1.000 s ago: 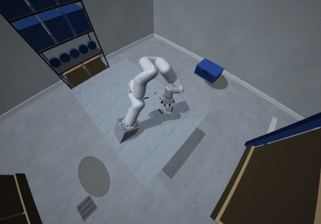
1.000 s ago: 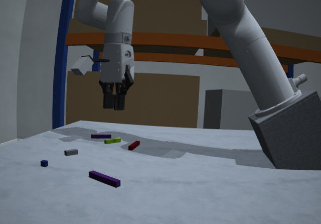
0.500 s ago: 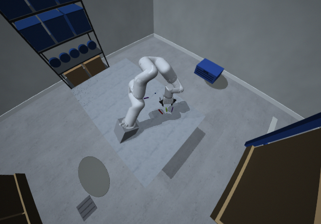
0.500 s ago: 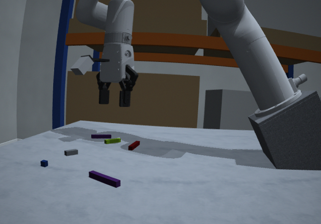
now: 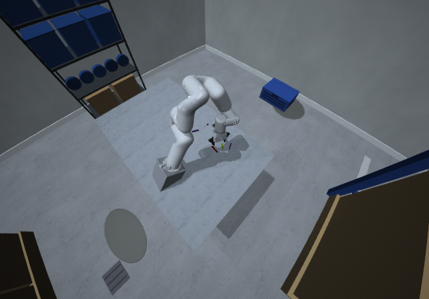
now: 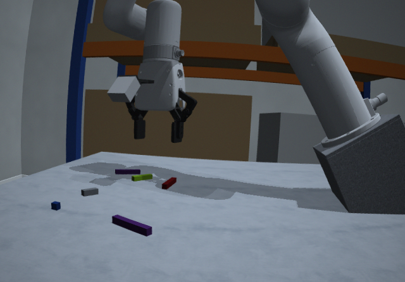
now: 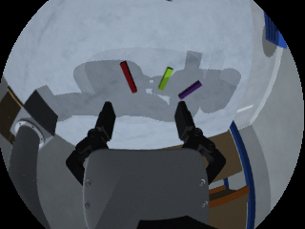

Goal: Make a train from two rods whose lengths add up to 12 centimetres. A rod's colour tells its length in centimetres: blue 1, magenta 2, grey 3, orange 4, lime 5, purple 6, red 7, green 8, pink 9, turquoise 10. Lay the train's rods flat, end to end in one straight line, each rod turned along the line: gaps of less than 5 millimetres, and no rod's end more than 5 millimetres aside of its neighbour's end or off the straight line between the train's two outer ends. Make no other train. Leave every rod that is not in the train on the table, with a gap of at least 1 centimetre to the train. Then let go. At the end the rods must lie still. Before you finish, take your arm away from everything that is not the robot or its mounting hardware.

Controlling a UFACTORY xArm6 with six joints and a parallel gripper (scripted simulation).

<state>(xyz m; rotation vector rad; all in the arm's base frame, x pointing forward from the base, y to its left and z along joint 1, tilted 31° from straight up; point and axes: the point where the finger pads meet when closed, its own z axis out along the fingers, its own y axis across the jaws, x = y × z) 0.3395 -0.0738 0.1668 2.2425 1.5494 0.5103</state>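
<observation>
Right now the red rod is 30 mm behind my hand, 10 mm to the left of it and 90 mm below it. The rest, counted from my hand: small blue rod: 110 mm ahead, 230 mm to the left, 90 mm below; grey rod: 90 mm ahead, 140 mm to the left, 90 mm below; lime rod: 30 mm ahead, 20 mm to the right, 90 mm below.
</observation>
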